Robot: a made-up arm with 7 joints.
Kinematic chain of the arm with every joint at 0, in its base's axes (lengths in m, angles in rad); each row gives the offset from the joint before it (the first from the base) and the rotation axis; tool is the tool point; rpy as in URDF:
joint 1: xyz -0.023 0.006 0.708 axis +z
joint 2: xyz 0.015 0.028 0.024 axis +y
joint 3: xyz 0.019 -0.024 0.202 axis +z
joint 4: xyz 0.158 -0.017 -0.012 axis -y
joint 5: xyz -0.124 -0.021 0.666 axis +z
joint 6: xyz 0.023 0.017 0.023 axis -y
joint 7: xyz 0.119 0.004 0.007 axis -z
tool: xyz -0.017 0 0.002 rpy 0.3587 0.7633 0.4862
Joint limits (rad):
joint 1: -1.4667..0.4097
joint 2: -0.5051..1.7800
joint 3: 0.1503..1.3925
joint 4: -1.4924..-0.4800
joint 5: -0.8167..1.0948
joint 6: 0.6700..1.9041
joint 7: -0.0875..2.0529
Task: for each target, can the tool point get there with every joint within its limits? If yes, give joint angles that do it. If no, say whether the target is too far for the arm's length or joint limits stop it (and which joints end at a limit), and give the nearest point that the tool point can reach.
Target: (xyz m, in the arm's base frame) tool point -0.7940 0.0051 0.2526
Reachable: no: joint limits stop it (at a limit: joint 1, joint 2, joint 4, joint 6, joint 7) | nearest point -0.1133 0.4279 -0.1524 | short by 0.898 m
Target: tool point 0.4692 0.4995 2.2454
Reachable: no: too far | nearest point 0.3048 0.3317 1.7251 | short by 0.571 m
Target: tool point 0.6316 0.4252 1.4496
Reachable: yes | joints -0.0383 -0.1111 0.6048 -1.0548 -0.3013 1.2785 0.4098
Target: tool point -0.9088 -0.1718 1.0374
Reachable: no: joint limits stop it (at a limit: joint 1, joint 2, joint 3, joint 4, joint 5, joint 6) | nearest point -0.5801 0.2363 1.5475 | short by 0.731 m
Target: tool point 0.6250 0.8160 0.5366
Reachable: yes | joints 0.2365 0.9092 0.7956 -1.3124 0.2573 1.6553 0.5551
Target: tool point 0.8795 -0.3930 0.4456
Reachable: yes | joints -1.2888 1.3806 1.0789 -1.1431 0.3005 0.8131 0.8229
